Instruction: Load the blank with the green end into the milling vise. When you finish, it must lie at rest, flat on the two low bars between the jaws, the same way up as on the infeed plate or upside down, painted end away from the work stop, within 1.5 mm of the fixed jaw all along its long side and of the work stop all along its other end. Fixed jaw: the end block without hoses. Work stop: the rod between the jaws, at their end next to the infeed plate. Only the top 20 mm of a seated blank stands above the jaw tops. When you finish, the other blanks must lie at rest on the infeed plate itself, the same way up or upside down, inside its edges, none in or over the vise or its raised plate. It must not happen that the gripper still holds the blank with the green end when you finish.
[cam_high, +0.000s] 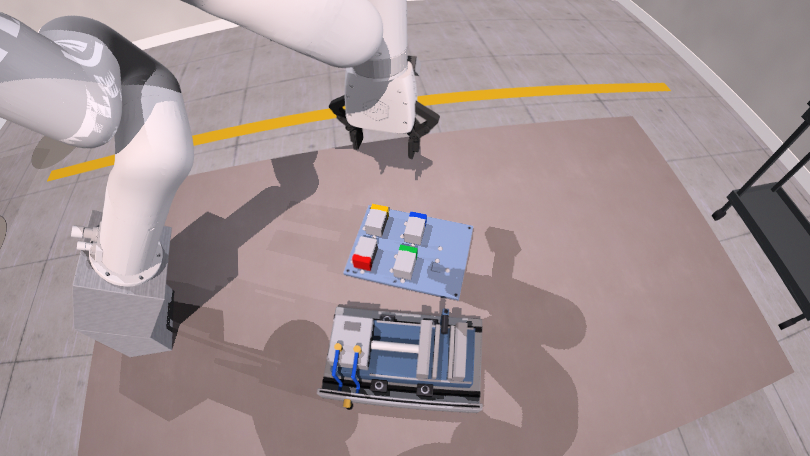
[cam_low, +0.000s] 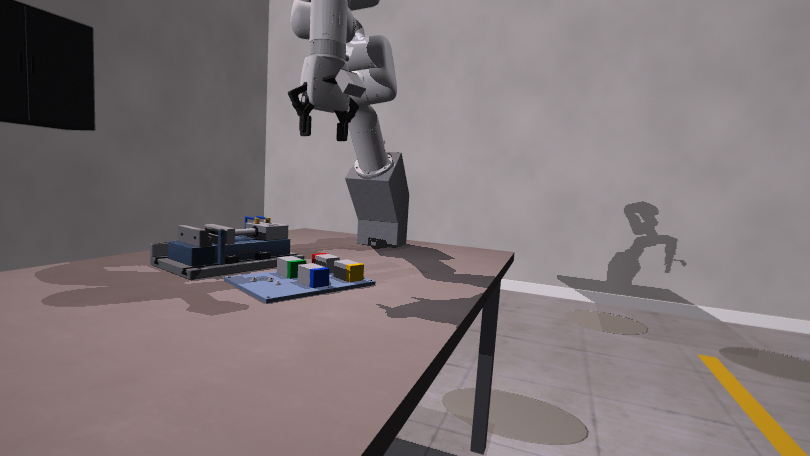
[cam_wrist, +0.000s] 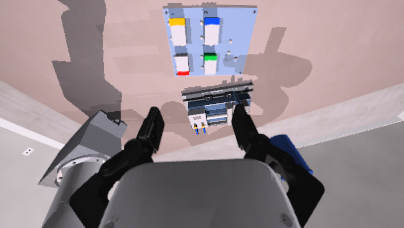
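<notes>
Right now the green-ended blank is 29 cm below my hand, 6 cm to the right of it and 1 cm ahead of it. Round my hand: yellow-ended blank: 29 cm below, 6 cm to the left, 2 cm behind; then red-ended blank: 29 cm below, 6 cm behind, 1 cm to the right; then blue-ended blank: 29 cm below, 6 cm ahead, 1 cm to the left.
</notes>
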